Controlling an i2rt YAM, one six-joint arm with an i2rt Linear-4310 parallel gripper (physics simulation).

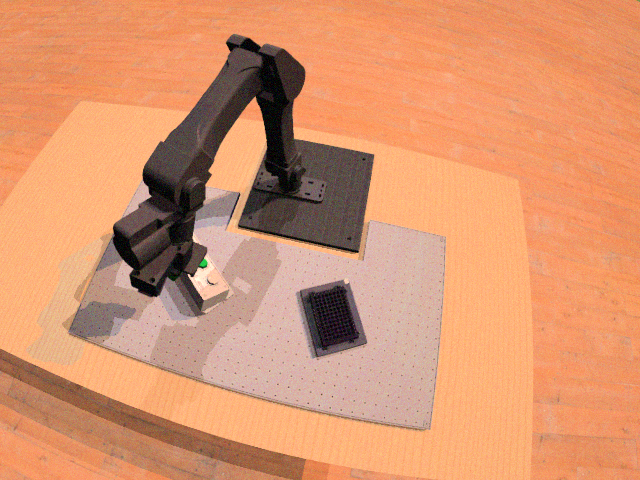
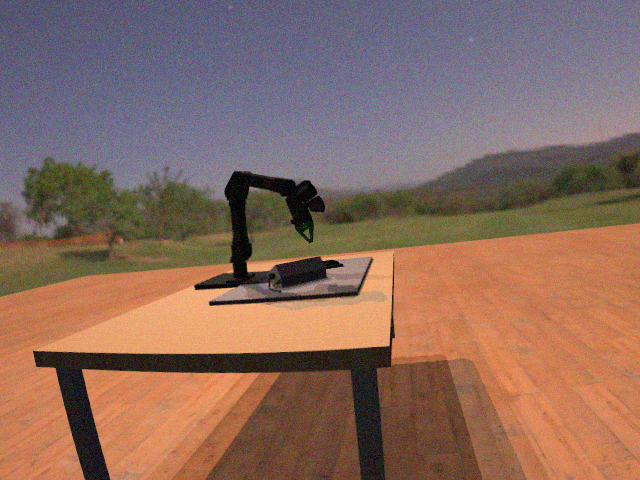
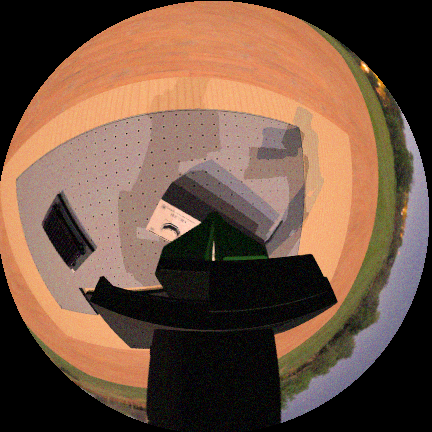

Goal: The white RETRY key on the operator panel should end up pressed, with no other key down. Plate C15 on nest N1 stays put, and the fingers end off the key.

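Frame: origin at the arm's base, x ahead, y left, z up, level; millimetres.
Where they show: gripper, fingertip midpoint: [image 1: 174, 278] [image 2: 311, 242] [image 3: 213, 217]; arm's base, link origin: [image 1: 290, 186] [image 2: 241, 279].
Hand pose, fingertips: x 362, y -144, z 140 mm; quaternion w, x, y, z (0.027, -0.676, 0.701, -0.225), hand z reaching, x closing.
Note:
Each offset is from my fingertips to the top centre of the thing. "pt": to the spot under its first point. Level surfaces: height alone.
The operator panel {dx -64, dy -23, dz -60 mm} [image 1: 212, 296] [image 2: 298, 272] [image 3: 156, 221] is a pale box with a sloped top. The white RETRY key {dx -35, dy +50, dz -70 mm} [image 1: 211, 280] [image 3: 171, 231] is at its near end, with a dark crescent along its edge; I cannot tell surely whether it is down. The green key {dx -66, dy +10, dz -70 mm} [image 1: 203, 262] shows beside my arm; the other keys are hidden. My gripper [image 1: 174, 275] [image 2: 311, 241] [image 3: 213, 217] is shut and empty, its green fingers pointing down, above the panel and clear of it. The dark plate C15 {dx -30, dy +335, dz -118 mm} [image 1: 333, 316] [image 3: 65, 232] sits in nest N1 {pt dx -48, dy +264, dz -133 mm} [image 1: 305, 302].
The perforated grey board {dz -144 mm} [image 1: 392, 361] [image 2: 248, 298] [image 3: 105, 150] carries panel and nest. The black base plate [image 1: 336, 222] [image 2: 211, 282] holds the arm at the back. The wooden table {dz -157 mm} [image 1: 480, 310] [image 2: 206, 330] extends around the board. A cable {pt dx -142, dy -130, dz -126 mm} [image 2: 270, 283] [image 3: 274, 232] leaves the panel's far end.

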